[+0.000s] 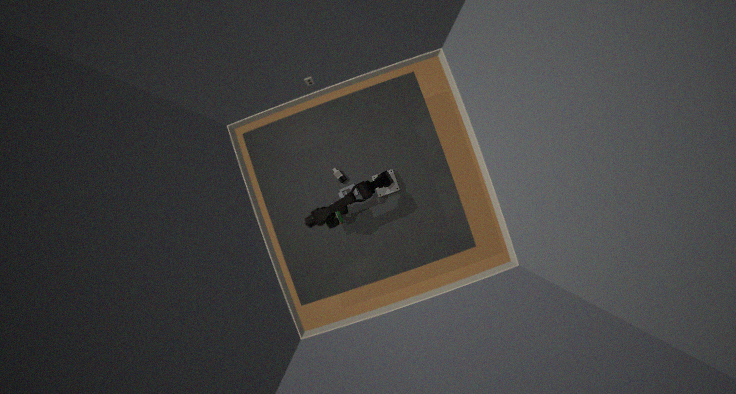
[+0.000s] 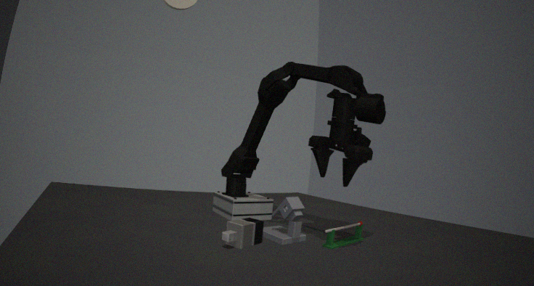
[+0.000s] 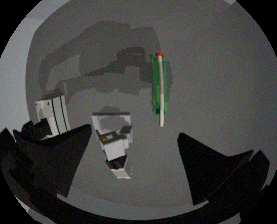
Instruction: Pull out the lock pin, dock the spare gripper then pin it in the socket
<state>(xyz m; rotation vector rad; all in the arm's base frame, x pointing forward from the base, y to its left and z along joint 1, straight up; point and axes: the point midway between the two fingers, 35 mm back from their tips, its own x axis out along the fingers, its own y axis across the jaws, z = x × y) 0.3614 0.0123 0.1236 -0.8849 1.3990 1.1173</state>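
The spare gripper lies 100 mm behind my gripper tip, 190 mm to the right of it and 130 mm below it. Also, from my gripper tip: grey mount socket 80 mm behind, 60 mm to the right, 110 mm below; green pin cradle 40 mm ahead, 30 mm to the left, 140 mm below.
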